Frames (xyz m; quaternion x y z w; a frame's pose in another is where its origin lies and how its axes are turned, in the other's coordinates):
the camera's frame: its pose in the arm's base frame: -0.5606 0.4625 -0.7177 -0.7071 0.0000 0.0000 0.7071
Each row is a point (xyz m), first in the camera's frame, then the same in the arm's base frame.
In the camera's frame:
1: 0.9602 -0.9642 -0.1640
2: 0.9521 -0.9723 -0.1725
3: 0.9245 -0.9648 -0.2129
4: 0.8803 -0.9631 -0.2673
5: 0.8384 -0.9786 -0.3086
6: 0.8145 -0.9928 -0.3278
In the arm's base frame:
1: 0.3996 0.2985 0.2465
2: 0.3915 0.2900 0.2546
3: 0.3639 0.2496 0.2471
4: 0.3197 0.1952 0.2454
5: 0.2778 0.1539 0.2609
6: 0.2539 0.1347 0.2751

